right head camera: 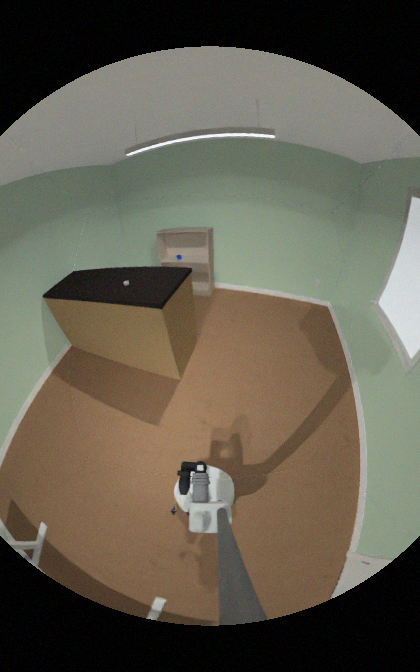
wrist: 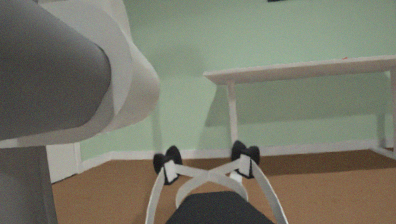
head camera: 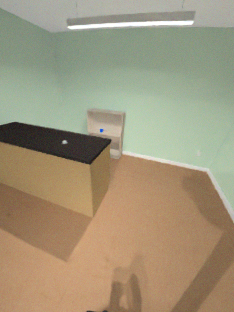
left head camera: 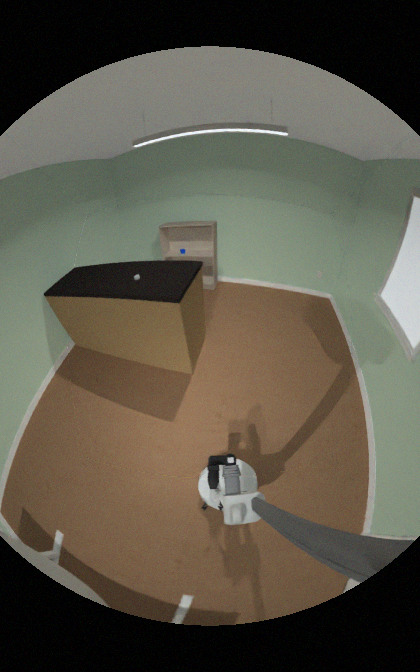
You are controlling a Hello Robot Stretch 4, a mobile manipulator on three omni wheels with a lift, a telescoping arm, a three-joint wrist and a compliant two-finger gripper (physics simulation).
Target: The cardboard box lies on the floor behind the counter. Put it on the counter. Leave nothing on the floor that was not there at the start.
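Places are measured from the robot's base along level axes (x ahead, y left, z up), in metres.
Where they show: gripper, fingertip midpoint: (wrist: 206,155).
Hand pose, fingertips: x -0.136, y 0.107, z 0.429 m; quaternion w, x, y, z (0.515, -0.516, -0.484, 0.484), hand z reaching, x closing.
Observation:
After its pixels a point has its place.
The counter (head camera: 35,138) @(x 1.475, y 1.050, z 0.883 m) (left head camera: 95,286) (right head camera: 90,288) has a black top and tan sides and stands to the front left in the head views. A small white object (head camera: 64,142) @(x 1.385, y 0.634, z 0.900 m) (left head camera: 137,277) (right head camera: 126,283) lies on its top. The cardboard box does not show in any view; the counter hides the floor directly behind it. My gripper (wrist: 206,155) @(x -0.136, y 0.107, z 0.429 m) (left head camera: 212,506) is open and empty, with its fingertips apart. It is close to my base, well away from the counter.
A shelf unit (head camera: 123,130) @(x 2.732, y -0.109, z 0.654 m) (left head camera: 215,255) (right head camera: 211,260) stands by the far wall beyond the counter, with a blue object (head camera: 101,130) @(x 2.800, y 0.399, z 0.592 m) (left head camera: 182,251) (right head camera: 179,257) inside. A white table (wrist: 300,71) @(x -1.226, y 0.872, z 0.667 m) with a small red thing (wrist: 345,58) on it stands by a wall in the wrist view.

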